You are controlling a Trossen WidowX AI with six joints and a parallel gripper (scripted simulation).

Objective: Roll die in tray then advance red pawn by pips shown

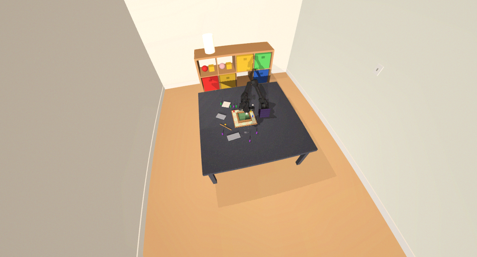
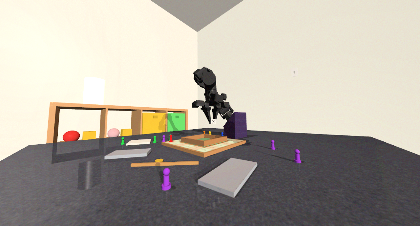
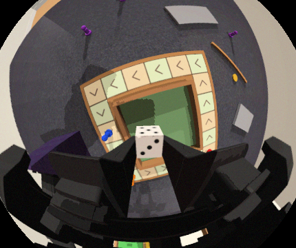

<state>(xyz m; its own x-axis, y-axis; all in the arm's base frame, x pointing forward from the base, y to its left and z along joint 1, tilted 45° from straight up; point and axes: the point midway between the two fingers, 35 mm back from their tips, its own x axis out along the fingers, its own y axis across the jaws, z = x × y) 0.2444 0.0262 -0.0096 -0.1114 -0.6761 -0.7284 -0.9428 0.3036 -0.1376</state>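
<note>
The red pawn is 14 cm to the right of my gripper tip, 14 cm ahead of it and 8 cm below it. From my gripper tip the other things lie so: blue pawn (8 cm below, 8 cm behind); white die (right at my gripper tip); green-floored tray (10 cm below, 3 cm to the right, 3 cm ahead).
</note>
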